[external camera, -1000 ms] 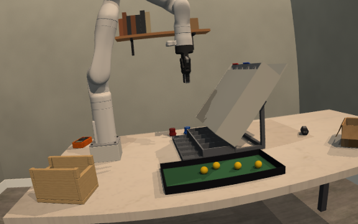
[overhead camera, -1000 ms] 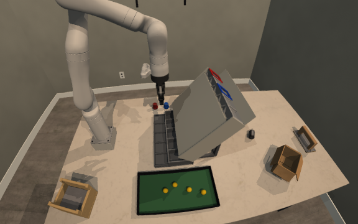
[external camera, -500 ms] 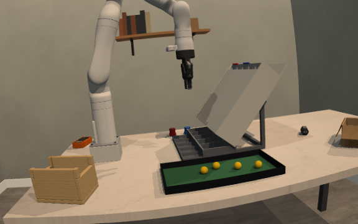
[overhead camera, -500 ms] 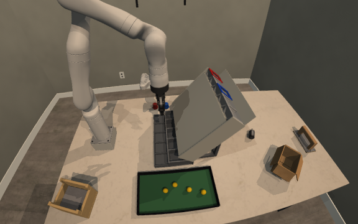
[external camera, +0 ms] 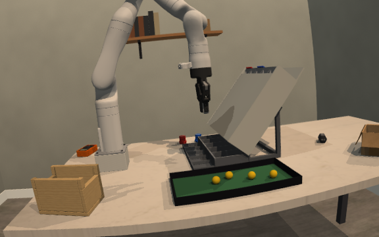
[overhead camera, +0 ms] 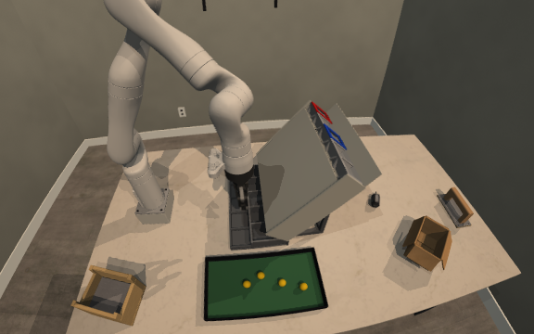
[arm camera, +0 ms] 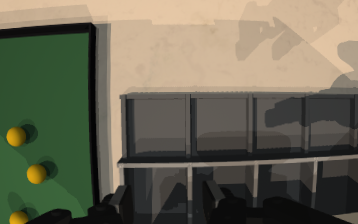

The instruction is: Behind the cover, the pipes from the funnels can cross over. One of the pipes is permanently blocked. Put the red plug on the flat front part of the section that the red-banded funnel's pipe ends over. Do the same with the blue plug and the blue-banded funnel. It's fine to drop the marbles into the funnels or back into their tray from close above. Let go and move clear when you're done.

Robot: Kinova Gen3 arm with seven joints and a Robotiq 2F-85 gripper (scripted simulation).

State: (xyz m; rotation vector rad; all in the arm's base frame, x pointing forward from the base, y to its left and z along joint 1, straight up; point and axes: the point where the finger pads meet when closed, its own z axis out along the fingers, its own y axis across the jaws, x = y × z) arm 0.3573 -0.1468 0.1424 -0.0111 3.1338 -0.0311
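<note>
My hand is 21 cm above the green marble tray, 20 cm to the left of it and 3 cm short of it. The rest, counted from my hand: black object 55 cm ahead, 20 cm below, 7 cm to the left; wooden crate 46 cm behind, 22 cm to the right, 17 cm below; grey slanted cover 16 cm ahead, 13 cm to the left, 1 cm below.
</note>
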